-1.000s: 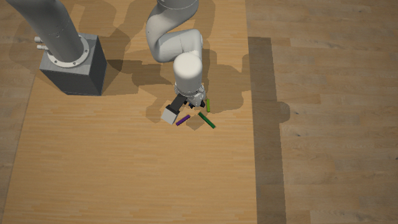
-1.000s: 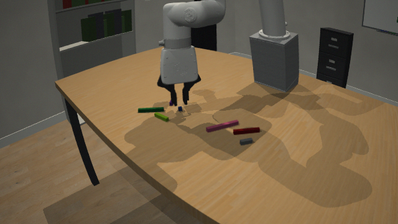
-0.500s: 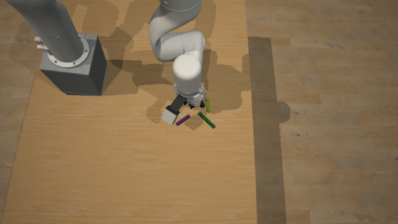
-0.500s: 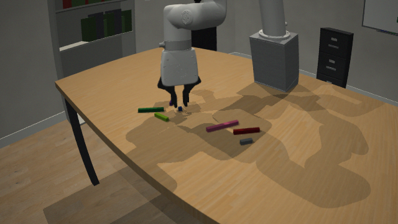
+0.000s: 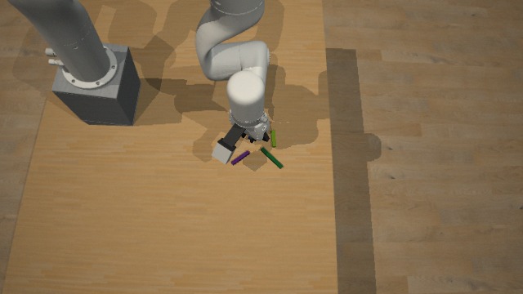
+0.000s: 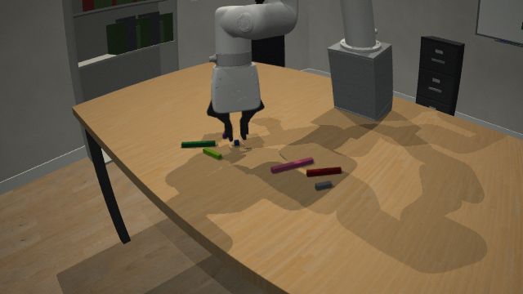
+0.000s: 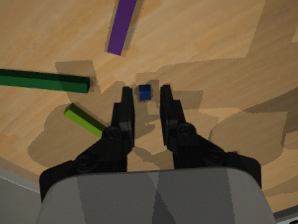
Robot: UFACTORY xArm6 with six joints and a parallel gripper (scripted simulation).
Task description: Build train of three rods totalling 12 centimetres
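Right now my hand is 3 cm above the blue rod. The rest, counted from my hand: green rod 6 cm ahead, 6 cm to the right, 3 cm below; then purple rod 3 cm behind, 6 cm to the right, 3 cm below; then lime rod 7 cm ahead, 3 cm below.
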